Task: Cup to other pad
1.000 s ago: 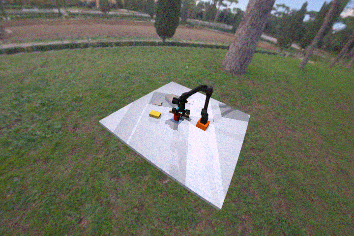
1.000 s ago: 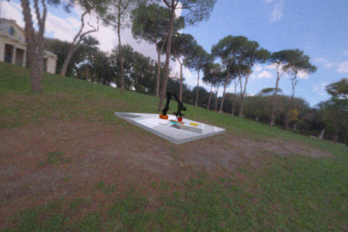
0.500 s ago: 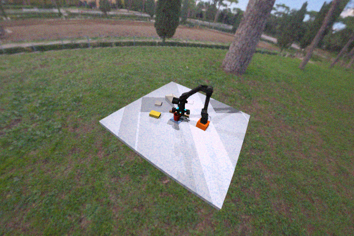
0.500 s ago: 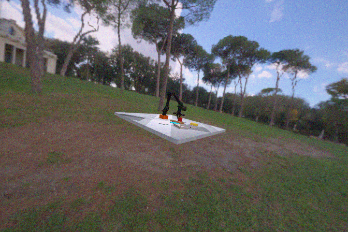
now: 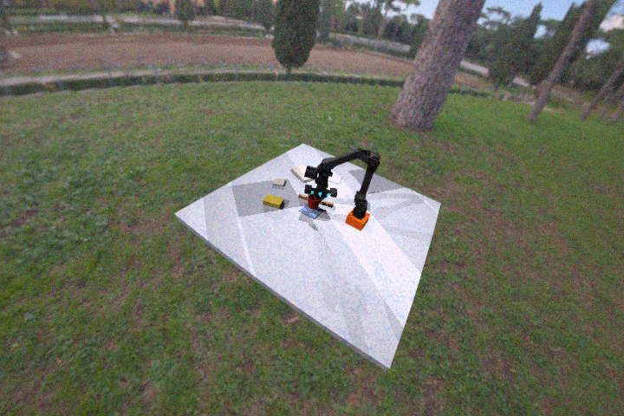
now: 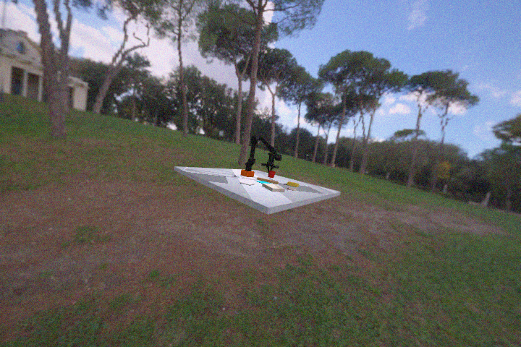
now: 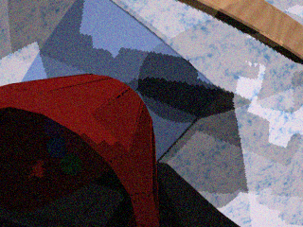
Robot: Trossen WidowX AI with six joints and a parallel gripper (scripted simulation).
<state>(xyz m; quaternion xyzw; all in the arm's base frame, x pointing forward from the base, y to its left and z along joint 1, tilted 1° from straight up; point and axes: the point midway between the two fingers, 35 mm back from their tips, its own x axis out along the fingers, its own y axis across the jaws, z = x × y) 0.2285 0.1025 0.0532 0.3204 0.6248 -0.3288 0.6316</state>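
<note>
My gripper tip is 30 mm to the right of the blue marble, 30 mm short of it and 30 mm above it. The rest, counted from my gripper tip: red cup: 30 mm ahead, 20 mm to the left; red marble: 30 mm ahead, 20 mm to the left, 20 mm below; blue pad: 80 mm below, 30 mm ahead, 20 mm to the left.
</note>
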